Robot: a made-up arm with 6 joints. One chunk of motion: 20 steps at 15 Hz.
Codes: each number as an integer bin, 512 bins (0 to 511) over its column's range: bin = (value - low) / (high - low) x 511, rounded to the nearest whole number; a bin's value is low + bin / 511 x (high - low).
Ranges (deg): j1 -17..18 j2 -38..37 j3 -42..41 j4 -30..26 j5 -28..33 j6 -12..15
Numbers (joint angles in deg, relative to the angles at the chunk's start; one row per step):
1: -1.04 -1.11 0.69 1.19 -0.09 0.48
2: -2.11 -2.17 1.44 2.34 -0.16 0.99
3: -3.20 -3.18 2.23 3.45 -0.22 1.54
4: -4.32 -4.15 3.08 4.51 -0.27 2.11
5: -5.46 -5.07 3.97 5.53 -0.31 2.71
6: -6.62 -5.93 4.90 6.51 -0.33 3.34
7: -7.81 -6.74 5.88 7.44 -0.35 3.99
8: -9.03 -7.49 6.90 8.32 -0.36 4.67
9: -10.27 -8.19 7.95 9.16 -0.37 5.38
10: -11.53 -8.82 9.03 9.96 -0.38 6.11
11: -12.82 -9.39 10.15 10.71 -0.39 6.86
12: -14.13 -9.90 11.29 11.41 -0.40 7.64
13: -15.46 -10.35 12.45 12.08 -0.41 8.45
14: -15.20 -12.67 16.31 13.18 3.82 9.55
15: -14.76 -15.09 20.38 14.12 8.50 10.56
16: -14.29 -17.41 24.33 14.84 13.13 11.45
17: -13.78 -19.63 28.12 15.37 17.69 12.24
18: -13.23 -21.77 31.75 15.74 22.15 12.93
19: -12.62 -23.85 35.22 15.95 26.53 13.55
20: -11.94 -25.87 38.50 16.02 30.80 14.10
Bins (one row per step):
1: 233 251 263 285 234 236
2: 217 244 267 295 233 246
3: 201 237 272 305 233 256
4: 185 231 278 315 232 267
5: 168 224 283 324 232 278
6: 152 219 289 333 232 290
7: 134 213 295 342 232 303
8: 116 208 301 350 232 315
9: 98 203 308 357 231 329
10: 80 199 314 365 231 343
11: 61 195 321 371 231 357
12: 42 191 328 378 231 372
13: 22 188 335 384 231 387
14: 26 173 359 394 267 408
15: 33 156 384 403 306 427
16: 40 140 408 409 345 444
17: 47 125 432 414 383 459
18: 55 111 454 417 420 472
19: 64 96 475 419 457 484
20: 74 83 496 420 493 494

